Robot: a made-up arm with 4 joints.
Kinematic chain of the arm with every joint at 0, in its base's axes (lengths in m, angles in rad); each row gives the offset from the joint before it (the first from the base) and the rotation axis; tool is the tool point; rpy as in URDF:
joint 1: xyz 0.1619 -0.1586 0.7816 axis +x
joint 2: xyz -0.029 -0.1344 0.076 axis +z
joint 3: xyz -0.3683 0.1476 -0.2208 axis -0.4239 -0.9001 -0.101
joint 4: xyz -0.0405 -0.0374 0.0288 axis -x
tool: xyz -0.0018 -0.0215 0.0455 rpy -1.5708 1.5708 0
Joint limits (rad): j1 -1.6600..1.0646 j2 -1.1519..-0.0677 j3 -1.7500..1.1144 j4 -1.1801..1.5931
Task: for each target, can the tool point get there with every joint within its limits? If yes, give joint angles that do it. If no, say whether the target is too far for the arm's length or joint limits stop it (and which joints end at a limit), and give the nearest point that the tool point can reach.
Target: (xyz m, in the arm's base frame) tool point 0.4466 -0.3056 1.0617
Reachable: no: joint limits stop it (at a limit: joint 1, joint 2) | nearest point 0.1010 0.0273 0.9611 | short by 0.490 m
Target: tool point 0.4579 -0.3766 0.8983
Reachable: no: joint limits stop it (at a limit: joint 1, joint 2, joint 3) | nearest point 0.0971 -0.2991 0.6068 | short by 0.470 m
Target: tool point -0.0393 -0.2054 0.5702
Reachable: yes | joints -1.2187 -0.9456 -1.0303 -0.5695
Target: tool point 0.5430 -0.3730 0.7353
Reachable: no: joint limits stop it (at a limit: joint 1, joint 2, joint 3) | nearest point 0.1065 -0.2914 0.5922 | short by 0.467 m
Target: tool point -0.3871 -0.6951 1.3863
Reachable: no: too far | nearest point -0.2287 -0.3135 0.8602 | short by 0.669 m
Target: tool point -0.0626 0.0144 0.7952
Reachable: yes | joints 0.5871 -0.7450 -0.9828 0.4354
